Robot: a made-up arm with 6 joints.
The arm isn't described. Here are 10 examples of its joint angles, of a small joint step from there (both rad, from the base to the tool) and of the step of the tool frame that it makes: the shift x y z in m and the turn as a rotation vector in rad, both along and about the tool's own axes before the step.
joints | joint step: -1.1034 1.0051 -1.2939 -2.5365 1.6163 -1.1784 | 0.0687 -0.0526 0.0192 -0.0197 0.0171 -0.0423
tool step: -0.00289 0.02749 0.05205 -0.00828 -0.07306 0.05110
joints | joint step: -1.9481 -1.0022 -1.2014 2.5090 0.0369 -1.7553 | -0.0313 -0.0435 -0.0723 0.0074 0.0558 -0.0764
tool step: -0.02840 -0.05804 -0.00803 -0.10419 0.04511 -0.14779
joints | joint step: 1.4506 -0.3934 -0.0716 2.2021 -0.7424 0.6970 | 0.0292 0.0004 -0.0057 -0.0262 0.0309 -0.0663
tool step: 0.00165 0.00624 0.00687 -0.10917 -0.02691 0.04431
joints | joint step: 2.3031 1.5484 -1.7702 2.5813 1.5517 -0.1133 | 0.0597 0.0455 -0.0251 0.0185 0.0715 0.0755
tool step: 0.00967 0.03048 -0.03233 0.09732 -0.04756 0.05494
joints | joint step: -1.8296 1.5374 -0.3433 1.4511 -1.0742 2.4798 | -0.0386 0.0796 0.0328 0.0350 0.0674 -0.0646
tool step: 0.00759 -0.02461 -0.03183 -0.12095 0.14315 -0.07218
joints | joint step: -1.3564 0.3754 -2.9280 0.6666 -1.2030 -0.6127 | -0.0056 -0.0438 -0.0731 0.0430 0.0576 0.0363
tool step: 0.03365 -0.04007 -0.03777 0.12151 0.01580 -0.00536
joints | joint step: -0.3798 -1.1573 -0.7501 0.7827 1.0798 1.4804 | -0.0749 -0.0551 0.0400 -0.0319 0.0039 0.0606
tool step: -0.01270 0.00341 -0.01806 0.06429 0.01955 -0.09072
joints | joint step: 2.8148 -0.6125 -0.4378 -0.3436 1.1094 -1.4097 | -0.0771 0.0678 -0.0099 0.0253 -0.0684 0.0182
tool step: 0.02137 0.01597 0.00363 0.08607 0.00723 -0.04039
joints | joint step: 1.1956 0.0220 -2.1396 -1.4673 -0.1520 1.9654 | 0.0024 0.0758 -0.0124 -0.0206 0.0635 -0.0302
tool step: 0.04200 0.04855 0.01396 -0.02868 0.02587 0.09509
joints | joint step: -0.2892 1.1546 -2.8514 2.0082 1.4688 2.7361 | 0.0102 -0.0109 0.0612 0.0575 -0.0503 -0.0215
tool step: -0.00575 -0.01604 0.01195 0.03256 -0.05808 0.05955
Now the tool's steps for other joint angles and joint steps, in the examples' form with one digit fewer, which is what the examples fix.
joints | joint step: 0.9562 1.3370 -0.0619 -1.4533 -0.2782 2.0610 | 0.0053 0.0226 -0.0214 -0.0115 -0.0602 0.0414
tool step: -0.0042 -0.0083 0.0022 0.0186 -0.0553 -0.0223
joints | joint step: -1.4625 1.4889 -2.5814 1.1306 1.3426 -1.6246 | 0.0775 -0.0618 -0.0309 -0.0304 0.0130 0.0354
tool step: 0.0103 -0.0755 -0.0593 -0.0970 -0.0349 -0.0007
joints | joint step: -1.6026 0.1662 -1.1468 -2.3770 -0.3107 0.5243 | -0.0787 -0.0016 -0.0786 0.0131 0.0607 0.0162
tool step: -0.0019 0.0597 0.0297 0.0736 -0.0594 0.1522
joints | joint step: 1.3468 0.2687 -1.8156 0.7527 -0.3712 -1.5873 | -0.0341 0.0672 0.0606 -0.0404 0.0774 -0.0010
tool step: 0.0303 -0.0141 0.0838 -0.1036 -0.1463 -0.0636
